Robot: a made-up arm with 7 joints. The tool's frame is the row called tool. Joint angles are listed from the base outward.
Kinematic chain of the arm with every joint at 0, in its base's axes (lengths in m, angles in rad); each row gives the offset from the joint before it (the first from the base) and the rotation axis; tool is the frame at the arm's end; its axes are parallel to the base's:
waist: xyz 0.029 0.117 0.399 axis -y
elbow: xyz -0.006 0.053 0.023 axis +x
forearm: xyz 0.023 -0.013 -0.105 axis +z
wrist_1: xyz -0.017 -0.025 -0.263 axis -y
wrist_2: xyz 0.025 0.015 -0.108 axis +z
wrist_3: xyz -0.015 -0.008 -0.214 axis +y
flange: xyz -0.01 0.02 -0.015 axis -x
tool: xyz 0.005 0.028 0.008
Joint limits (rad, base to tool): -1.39..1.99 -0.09..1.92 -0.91..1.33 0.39..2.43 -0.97..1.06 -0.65..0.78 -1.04..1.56
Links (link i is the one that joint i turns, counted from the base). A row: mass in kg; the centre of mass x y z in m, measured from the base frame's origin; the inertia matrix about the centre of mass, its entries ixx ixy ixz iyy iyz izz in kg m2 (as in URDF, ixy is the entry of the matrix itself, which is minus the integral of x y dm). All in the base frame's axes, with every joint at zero. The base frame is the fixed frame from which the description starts. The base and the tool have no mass.
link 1: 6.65; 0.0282 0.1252 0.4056; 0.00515 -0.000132 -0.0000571 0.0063 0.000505 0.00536
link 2: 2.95; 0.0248 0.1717 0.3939; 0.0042 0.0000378 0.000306 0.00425 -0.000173 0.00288
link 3: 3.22; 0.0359 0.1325 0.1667; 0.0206 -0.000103 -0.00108 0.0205 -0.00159 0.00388
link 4: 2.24; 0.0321 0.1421 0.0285; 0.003 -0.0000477 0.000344 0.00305 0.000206 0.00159
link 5: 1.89; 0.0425 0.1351 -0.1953; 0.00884 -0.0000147 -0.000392 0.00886 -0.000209 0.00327
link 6: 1.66; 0.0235 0.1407 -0.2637; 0.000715 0 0 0.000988 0 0.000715
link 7: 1.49; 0.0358 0.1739 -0.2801; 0.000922 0 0 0.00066 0 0.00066
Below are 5 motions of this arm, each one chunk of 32 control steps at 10 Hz.
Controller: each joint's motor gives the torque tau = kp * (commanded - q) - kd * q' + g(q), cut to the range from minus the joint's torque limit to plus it. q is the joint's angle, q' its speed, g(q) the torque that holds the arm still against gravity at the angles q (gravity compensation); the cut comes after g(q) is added. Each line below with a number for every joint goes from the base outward.
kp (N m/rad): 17 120 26 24 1.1 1.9 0.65
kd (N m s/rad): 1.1 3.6 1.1 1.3 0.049 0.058 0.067
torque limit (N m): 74 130 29 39 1.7 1 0.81
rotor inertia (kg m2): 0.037 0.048 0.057 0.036 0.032 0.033 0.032
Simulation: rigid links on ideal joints. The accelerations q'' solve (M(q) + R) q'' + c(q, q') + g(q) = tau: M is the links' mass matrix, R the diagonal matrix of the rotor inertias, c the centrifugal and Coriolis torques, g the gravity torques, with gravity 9.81 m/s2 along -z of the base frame. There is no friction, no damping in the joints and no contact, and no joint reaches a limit. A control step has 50 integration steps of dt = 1/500 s. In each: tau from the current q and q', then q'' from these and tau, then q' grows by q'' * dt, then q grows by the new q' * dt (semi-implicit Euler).
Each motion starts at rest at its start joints. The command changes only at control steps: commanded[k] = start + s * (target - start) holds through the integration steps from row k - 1 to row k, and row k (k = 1, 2, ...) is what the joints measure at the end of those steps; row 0 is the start. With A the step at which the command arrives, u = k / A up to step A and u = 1 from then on. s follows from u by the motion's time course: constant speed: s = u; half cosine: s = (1 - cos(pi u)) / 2; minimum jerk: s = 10 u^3 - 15 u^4 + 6 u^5; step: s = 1 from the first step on.
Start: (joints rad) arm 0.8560 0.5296 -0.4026 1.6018 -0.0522 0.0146 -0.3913
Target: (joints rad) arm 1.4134 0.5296 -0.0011 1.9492 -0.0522 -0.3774 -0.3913
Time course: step
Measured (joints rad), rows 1 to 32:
1: 0.8373 0.5015 -0.2647 1.6809 0.0139 -0.0807 -0.3948
2: 0.8761 0.4882 -0.0755 1.8209 0.1414 -0.2929 -0.4060
3: 1.0302 0.5248 0.0220 1.9107 0.2232 -0.5010 -0.4217
4: 1.2743 0.5497 0.0433 1.9196 0.2013 -0.6141 -0.4305
5: 1.5351 0.5333 0.0330 1.8847 0.0881 -0.6012 -0.4254
6: 1.7426 0.5137 0.0156 1.8681 -0.0595 -0.4946 -0.4068
7: 1.8645 0.5191 0.0090 1.9057 -0.1837 -0.3669 -0.3763
8: 1.8954 0.5381 0.0341 1.9830 -0.2635 -0.2880 -0.3375
9: 1.8462 0.5505 0.0785 2.0538 -0.3125 -0.2878 -0.2985
10: 1.7413 0.5492 0.0979 2.0774 -0.3475 -0.3498 -0.2688
11: 1.6142 0.5390 0.0683 2.0406 -0.3593 -0.4299 -0.2548
12: 1.4924 0.5276 0.0099 1.9615 -0.3168 -0.4828 -0.2582
13: 1.3853 0.5189 -0.0410 1.8792 -0.2003 -0.4816 -0.2791
14: 1.2896 0.5151 -0.0640 1.8298 -0.0270 -0.4276 -0.3161
15: 1.2062 0.5172 -0.0616 1.8262 0.1518 -0.3480 -0.3648
16: 1.1470 0.5230 -0.0489 1.8568 0.2775 -0.2808 -0.4176
17: 1.1274 0.5271 -0.0393 1.8991 0.3139 -0.2553 -0.4655
18: 1.1547 0.5262 -0.0377 1.9330 0.2604 -0.2785 -0.5006
19: 1.2228 0.5224 -0.0398 1.9481 0.1451 -0.3358 -0.5171
20: 1.3147 0.5201 -0.0365 1.9457 0.0083 -0.4000 -0.5129
21: 1.4108 0.5224 -0.0220 1.9361 -0.1135 -0.4443 -0.4893
22: 1.4950 0.5288 0.0029 1.9318 -0.1978 -0.4539 -0.4508
23: 1.5571 0.5363 0.0306 1.9395 -0.2387 -0.4312 -0.4042
24: 1.5922 0.5413 0.0508 1.9575 -0.2432 -0.3927 -0.3574
25: 1.5999 0.5419 0.0554 1.9776 -0.2231 -0.3600 -0.3181
26: 1.5824 0.5381 0.0432 1.9900 -0.1877 -0.3484 -0.2920
27: 1.5447 0.5323 0.0207 1.9887 -0.1408 -0.3603 -0.2824
28: 1.4935 0.5271 -0.0022 1.9741 -0.0844 -0.3852 -0.2894
29: 1.4360 0.5245 -0.0177 1.9521 -0.0235 -0.4066 -0.3108
30: 1.3800 0.5244 -0.0236 1.9310 0.0318 -0.4111 -0.3425
31: 1.3323 0.5258 -0.0228 1.9168 0.0688 -0.3955 -0.3795
32: 1.2990 0.5272 -0.0197 1.9120 0.0786 -0.3677 -0.4156

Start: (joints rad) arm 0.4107 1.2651 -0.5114 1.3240 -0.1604 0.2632 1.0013
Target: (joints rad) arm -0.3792 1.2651 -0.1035 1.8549 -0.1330 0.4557 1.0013
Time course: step
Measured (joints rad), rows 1 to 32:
1: 0.0051 1.2663 -0.0630 1.5454 -0.1508 0.2958 1.0239
2: -0.3173 1.2775 0.1534 1.8175 -0.1832 0.4191 1.0286
3: -0.3223 1.2838 -0.0491 1.9811 -0.2740 0.5535 1.0067
4: -0.3491 1.2529 -0.2015 2.0434 -0.3357 0.5906 0.9853
5: -0.4538 1.2245 -0.2052 2.0142 -0.3171 0.5287 0.9700
6: -0.5277 1.2326 -0.1900 1.9238 -0.2141 0.4259 0.9647
7: -0.5451 1.2560 -0.1848 1.8189 -0.0575 0.3491 0.9745
8: -0.5268 1.2661 -0.1631 1.7440 0.0962 0.3434 0.9976
9: -0.4867 1.2641 -0.1311 1.7244 0.1875 0.4082 1.0243
10: -0.4328 1.2624 -0.1094 1.7590 0.1858 0.4990 1.0465
11: -0.3771 1.2647 -0.0977 1.8235 0.0990 0.5595 1.0604
12: -0.3320 1.2678 -0.0856 1.8851 -0.0433 0.5578 1.0628
13: -0.3034 1.2703 -0.0719 1.9195 -0.2066 0.5003 1.0507
14: -0.2912 1.2723 -0.0628 1.9200 -0.3563 0.4225 1.0251
15: -0.2933 1.2736 -0.0616 1.8966 -0.4580 0.3661 0.9924
16: -0.3076 1.2733 -0.0672 1.8658 -0.4848 0.3570 0.9620
17: -0.3303 1.2713 -0.0773 1.8417 -0.4291 0.3944 0.9414
18: -0.3569 1.2681 -0.0903 1.8300 -0.3071 0.4549 0.9343
19: -0.3828 1.2646 -0.1045 1.8298 -0.1526 0.5075 0.9406
20: -0.4053 1.2615 -0.1182 1.8369 -0.0053 0.5293 0.9579
21: -0.4225 1.2591 -0.1290 1.8469 0.1015 0.5153 0.9826
22: -0.4326 1.2578 -0.1353 1.8560 0.1481 0.4777 1.0099
23: -0.4345 1.2578 -0.1361 1.8617 0.1311 0.4377 1.0349
24: -0.4281 1.2589 -0.1315 1.8624 0.0616 0.4137 1.0531
25: -0.4145 1.2610 -0.1225 1.8588 -0.0392 0.4137 1.0616
26: -0.3962 1.2638 -0.1107 1.8530 -0.1457 0.4333 1.0595
27: -0.3763 1.2667 -0.0983 1.8483 -0.2345 0.4602 1.0479
28: -0.3578 1.2692 -0.0876 1.8473 -0.2892 0.4806 1.0293
29: -0.3435 1.2706 -0.0805 1.8504 -0.3038 0.4859 1.0074
30: -0.3357 1.2708 -0.0781 1.8561 -0.2825 0.4756 0.9860
31: -0.3357 1.2699 -0.0805 1.8614 -0.2366 0.4566 0.9686
32: -0.3431 1.2683 -0.0866 1.8641 -0.1802 0.4387 0.9579

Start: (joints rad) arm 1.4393 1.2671 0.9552 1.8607 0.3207 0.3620 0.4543
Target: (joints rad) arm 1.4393 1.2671 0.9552 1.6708 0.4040 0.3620 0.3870
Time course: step
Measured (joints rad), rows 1 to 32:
1: 1.4446 1.2729 0.9494 1.8171 0.3392 0.3585 0.4452
2: 1.4510 1.2797 0.9475 1.7236 0.3836 0.3500 0.4268
3: 1.4532 1.2753 0.9586 1.6352 0.4296 0.3429 0.4089
4: 1.4494 1.2616 0.9741 1.5870 0.4513 0.3453 0.3944
5: 1.4388 1.2510 0.9781 1.5835 0.4385 0.3598 0.3819
6: 1.4254 1.2523 0.9637 1.6106 0.4027 0.3796 0.3713
7: 1.4163 1.2622 0.9415 1.6511 0.3682 0.3920 0.3650
8: 1.4153 1.2706 0.9282 1.6897 0.3561 0.3879 0.3647
9: 1.4218 1.2723 0.9314 1.7134 0.3721 0.3692 0.3697
10: 1.4334 1.2701 0.9453 1.7151 0.4063 0.3470 0.3771
11: 1.4461 1.2689 0.9595 1.6979 0.4408 0.3336 0.3842
12: 1.4557 1.2696 0.9687 1.6735 0.4592 0.3349 0.3901
13: 1.4595 1.2699 0.9720 1.6550 0.4535 0.3484 0.3944
14: 1.4570 1.2684 0.9704 1.6491 0.4262 0.3662 0.3970
15: 1.4496 1.2664 0.9646 1.6542 0.3890 0.3796 0.3974
16: 1.4402 1.2654 0.9563 1.6644 0.3569 0.3831 0.3956
17: 1.4320 1.2657 0.9486 1.6738 0.3422 0.3763 0.3924
18: 1.4276 1.2662 0.9446 1.6790 0.3497 0.3636 0.3886
19: 1.4274 1.2663 0.9451 1.6791 0.3758 0.3517 0.3853
20: 1.4307 1.2662 0.9488 1.6754 0.4103 0.3465 0.3831
21: 1.4355 1.2664 0.9535 1.6704 0.4408 0.3497 0.3821
22: 1.4402 1.2670 0.9572 1.6669 0.4576 0.3586 0.3823
23: 1.4434 1.2676 0.9591 1.6662 0.4565 0.3681 0.3835
24: 1.4446 1.2679 0.9592 1.6681 0.4396 0.3734 0.3852
25: 1.4440 1.2679 0.9581 1.6711 0.4139 0.3723 0.3870
26: 1.4424 1.2678 0.9566 1.6735 0.3880 0.3663 0.3884
27: 1.4405 1.2675 0.9553 1.6741 0.3694 0.3587 0.3891
28: 1.4390 1.2672 0.9546 1.6731 0.3625 0.3536 0.3891
29: 1.4383 1.2669 0.9546 1.6712 0.3676 0.3530 0.3886
30: 1.4382 1.2667 0.9549 1.6693 0.3818 0.3567 0.3878
31: 1.4385 1.2667 0.9553 1.6683 0.4000 0.3625 0.3870
32: 1.4388 1.2668 0.9553 1.6685 0.4167 0.3674 0.3864

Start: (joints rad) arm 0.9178 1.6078 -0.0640 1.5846 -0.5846 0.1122 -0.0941
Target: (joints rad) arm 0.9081 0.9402 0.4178 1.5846 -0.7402 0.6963 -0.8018
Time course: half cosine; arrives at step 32
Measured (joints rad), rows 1 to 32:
1: 0.9180 1.6067 -0.0629 1.5845 -0.5848 0.1125 -0.0942
2: 0.9190 1.6022 -0.0589 1.5843 -0.5859 0.1143 -0.0950
3: 0.9208 1.5936 -0.0515 1.5839 -0.5883 0.1191 -0.0973
4: 0.9227 1.5817 -0.0420 1.5837 -0.5919 0.1283 -0.1022
5: 0.9238 1.5674 -0.0310 1.5838 -0.5966 0.1421 -0.1108
6: 0.9242 1.5502 -0.0184 1.5841 -0.6024 0.1596 -0.1236
7: 0.9239 1.5301 -0.0043 1.5844 -0.6087 0.1796 -0.1410
8: 0.9231 1.5072 0.0114 1.5847 -0.6150 0.2006 -0.1631
9: 0.9216 1.4821 0.0283 1.5849 -0.6210 0.2222 -0.1893
10: 0.9197 1.4551 0.0464 1.5850 -0.6262 0.2446 -0.2191
11: 0.9178 1.4263 0.0658 1.5849 -0.6308 0.2681 -0.2516
12: 0.9160 1.3961 0.0866 1.5848 -0.6350 0.2936 -0.2861
13: 0.9146 1.3647 0.1084 1.5846 -0.6393 0.3212 -0.3218
14: 0.9135 1.3326 0.1311 1.5845 -0.6443 0.3505 -0.3581
15: 0.9128 1.3000 0.1545 1.5844 -0.6503 0.3807 -0.3945
16: 0.9125 1.2671 0.1783 1.5844 -0.6577 0.4109 -0.4306
17: 0.9123 1.2344 0.2022 1.5844 -0.6662 0.4403 -0.4663
18: 0.9123 1.2020 0.2258 1.5845 -0.6757 0.4687 -0.5014
19: 0.9121 1.1703 0.2489 1.5846 -0.6854 0.4960 -0.5359
20: 0.9117 1.1396 0.2711 1.5847 -0.6947 0.5226 -0.5696
21: 0.9111 1.1101 0.2923 1.5846 -0.7030 0.5483 -0.6024
22: 0.9102 1.0821 0.3123 1.5845 -0.7098 0.5733 -0.6341
23: 0.9090 1.0560 0.3308 1.5842 -0.7151 0.5970 -0.6645
24: 0.9076 1.0319 0.3478 1.5839 -0.7189 0.6190 -0.6932
25: 0.9061 1.0101 0.3631 1.5835 -0.7215 0.6386 -0.7198
26: 0.9046 0.9909 0.3766 1.5831 -0.7236 0.6557 -0.7440
27: 0.9032 0.9744 0.3882 1.5828 -0.7254 0.6700 -0.7653
28: 0.9020 0.9608 0.3979 1.5825 -0.7274 0.6816 -0.7835
29: 0.9011 0.9502 0.4055 1.5824 -0.7295 0.6906 -0.7984
30: 0.9006 0.9428 0.4110 1.5823 -0.7318 0.6971 -0.8096
31: 0.9004 0.9387 0.4144 1.5823 -0.7340 0.7010 -0.8170
32: 0.9006 0.9378 0.4155 1.5824 -0.7357 0.7021 -0.8208

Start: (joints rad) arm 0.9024 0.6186 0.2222 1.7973 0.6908 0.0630 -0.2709
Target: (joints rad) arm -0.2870 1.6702 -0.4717 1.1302 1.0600 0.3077 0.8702
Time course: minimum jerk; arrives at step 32
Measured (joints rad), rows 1 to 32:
1: 0.9024 0.6188 0.2220 1.7973 0.6909 0.0630 -0.2709
2: 0.9020 0.6205 0.2206 1.7970 0.6913 0.0631 -0.2707
3: 0.9007 0.6256 0.2165 1.7958 0.6930 0.0634 -0.2697
4: 0.8974 0.6355 0.2095 1.7931 0.6970 0.0644 -0.2669
5: 0.8905 0.6510 0.1998 1.7876 0.7042 0.0663 -0.2607
6: 0.8785 0.6724 0.1875 1.7786 0.7146 0.0695 -0.2493
7: 0.8599 0.6999 0.1723 1.7651 0.7274 0.0743 -0.2311
8: 0.8332 0.7333 0.1533 1.7468 0.7414 0.0807 -0.2047
9: 0.7974 0.7724 0.1301 1.7237 0.7557 0.0887 -0.1693
10: 0.7516 0.8165 0.1022 1.6959 0.7698 0.0982 -0.1247
11: 0.6959 0.8650 0.0698 1.6640 0.7838 0.1089 -0.0713
12: 0.6307 0.9173 0.0331 1.6283 0.7986 0.1208 -0.0102
13: 0.5570 0.9727 -0.0073 1.5896 0.8154 0.1337 0.0571
14: 0.4762 1.0304 -0.0508 1.5486 0.8353 0.1479 0.1290
15: 0.3903 1.0896 -0.0966 1.5061 0.8587 0.1632 0.2036
16: 0.3017 1.1497 -0.1436 1.4631 0.8855 0.1796 0.2790
17: 0.2129 1.2097 -0.1910 1.4204 0.9147 0.1970 0.3536
18: 0.1270 1.2688 -0.2375 1.3788 0.9448 0.2150 0.4260
19: 0.0468 1.3264 -0.2819 1.3389 0.9737 0.2331 0.4951
20: -0.0248 1.3816 -0.3226 1.3013 0.9994 0.2506 0.5598
21: -0.0858 1.4338 -0.3581 1.2664 1.0200 0.2666 0.6196
22: -0.1347 1.4825 -0.3872 1.2346 1.0341 0.2803 0.6740
23: -0.1716 1.5271 -0.4093 1.2063 1.0409 0.2907 0.7225
24: -0.1975 1.5669 -0.4246 1.1819 1.0406 0.2977 0.7647
25: -0.2147 1.6015 -0.4341 1.1615 1.0344 0.3013 0.8002
26: -0.2259 1.6301 -0.4398 1.1451 1.0243 0.3026 0.8286
27: -0.2339 1.6522 -0.4436 1.1326 1.0126 0.3027 0.8499
28: -0.2410 1.6674 -0.4471 1.1236 1.0024 0.3029 0.8641
29: -0.2487 1.6759 -0.4515 1.1181 0.9962 0.3041 0.8720
30: -0.2576 1.6785 -0.4567 1.1162 0.9965 0.3060 0.8748
31: -0.2677 1.6766 -0.4627 1.1176 1.0045 0.3082 0.8740
32: -0.2785 1.6724 -0.4688 1.1221 1.0206 0.3096 0.8715

